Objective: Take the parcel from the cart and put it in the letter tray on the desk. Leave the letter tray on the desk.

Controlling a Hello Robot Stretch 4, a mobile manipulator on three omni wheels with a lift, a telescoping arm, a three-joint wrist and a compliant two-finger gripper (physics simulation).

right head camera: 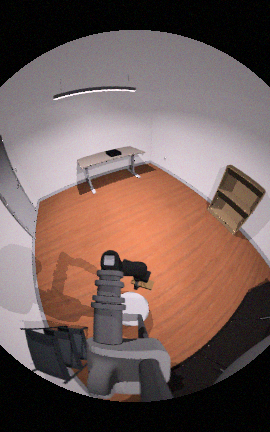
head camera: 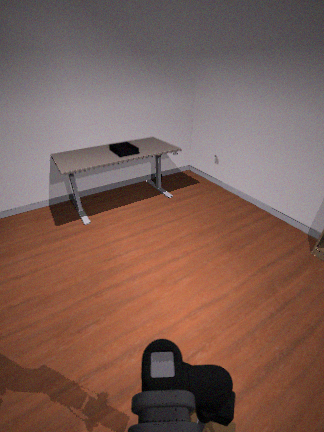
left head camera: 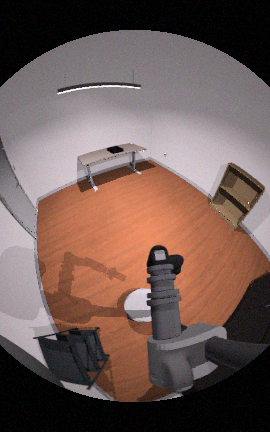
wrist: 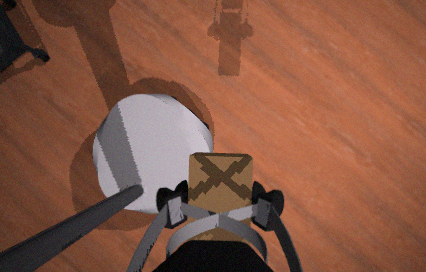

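Where they show: gripper, fingertip midpoint: (right head camera: 138, 281) (wrist: 219, 196); robot's base at its link origin: (right head camera: 130, 307) (left head camera: 142, 304) (wrist: 161, 151).
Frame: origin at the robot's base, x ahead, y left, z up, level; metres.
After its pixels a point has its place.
Observation:
A brown box-shaped parcel (wrist: 220, 182) @[x 0.227, y -0.070, z 0.823 m] (right head camera: 143, 284) @[x 0.193, y -0.118, z 0.823 m] is held between the two fingertips of my gripper (wrist: 219, 196) @[x 0.219, y -0.087, z 0.788 m], which is shut on it above the floor. In the head camera view the wrist hides most of the parcel. The letter tray (head camera: 124, 149) @[x 2.890, y 0.413, z 0.695 m] (left head camera: 115, 149) @[x 2.869, y 0.394, z 0.695 m] (right head camera: 113, 152) @[x 2.890, y 0.408, z 0.697 m] is black and flat and lies on the light desk (head camera: 82, 159) @[x 2.539, y 0.869, z 0.693 m] (left head camera: 94, 157) @[x 2.445, y 0.807, z 0.693 m] (right head camera: 93, 160) @[x 2.454, y 0.788, z 0.693 m] against the far wall, well away from my gripper. A dark tiered frame, which looks like the cart (left head camera: 65, 359) @[x -0.553, y 0.636, z 0.635 m] (right head camera: 46, 352), stands at the lower left.
My round white base (wrist: 160, 145) @[x 0.047, y 0.013, z 0.187 m] (left head camera: 136, 305) @[x 0.002, y 0.068, z 0.187 m] (right head camera: 136, 307) @[x 0.017, y -0.073, z 0.187 m] is below the arm. A wooden bookshelf (left head camera: 248, 175) @[x 1.290, y -1.908, z 1.033 m] (right head camera: 248, 176) @[x 1.349, y -1.984, z 1.040 m] stands at the right wall. A dark cabinet (left head camera: 252, 312) @[x -0.508, y -1.218, z 0.461 m] (right head camera: 220, 332) is at the lower right. Wooden floor lies between my arm and the desk.

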